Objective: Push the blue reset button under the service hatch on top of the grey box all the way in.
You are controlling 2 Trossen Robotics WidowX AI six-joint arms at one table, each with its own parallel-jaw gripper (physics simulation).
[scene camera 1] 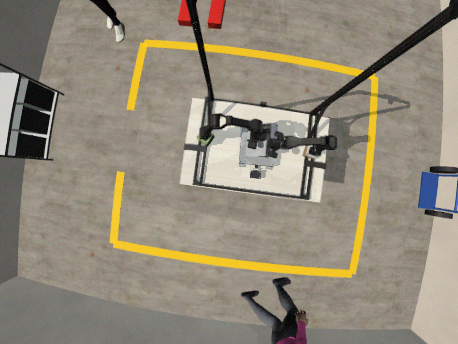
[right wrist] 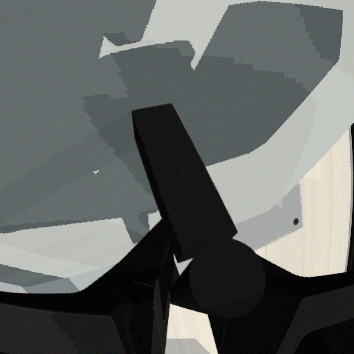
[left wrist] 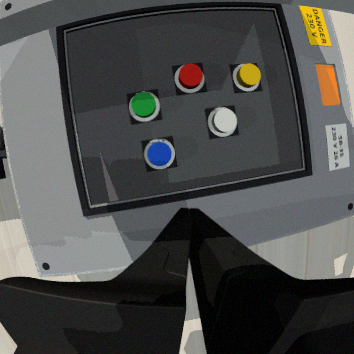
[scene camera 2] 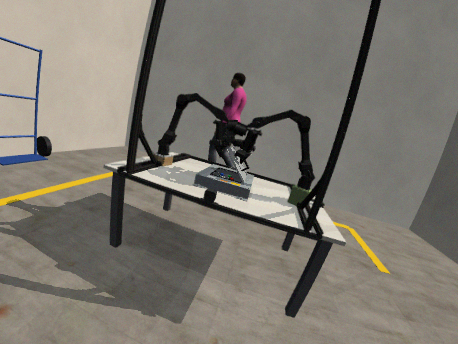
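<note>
The grey box (scene camera 1: 248, 156) (scene camera 2: 220, 187) (left wrist: 37, 150) stands mid-table. Its service hatch (scene camera 2: 240, 167) (right wrist: 260, 65) is raised at a steep tilt, uncovering a dark recessed panel (left wrist: 120, 65). The blue button (left wrist: 159, 153) sits at the panel's lower left in the left wrist view; how deep it sits is hard to tell. My left gripper (left wrist: 187, 216) is shut and empty, its tips over the panel's near rim, below and right of the blue button in that view. My right gripper (right wrist: 180, 224) is shut on the hatch's black handle (right wrist: 180, 175).
Near the blue button are green (left wrist: 143, 104), white (left wrist: 225, 120), red (left wrist: 191, 75) and yellow (left wrist: 249, 74) buttons. A black object (scene camera 1: 256, 174) (scene camera 2: 210, 196) stands beside the box. Black frame bars edge the table (scene camera 1: 189, 172) (scene camera 2: 335, 235). A person (scene camera 1: 287, 325) (scene camera 2: 237, 102) stands beyond.
</note>
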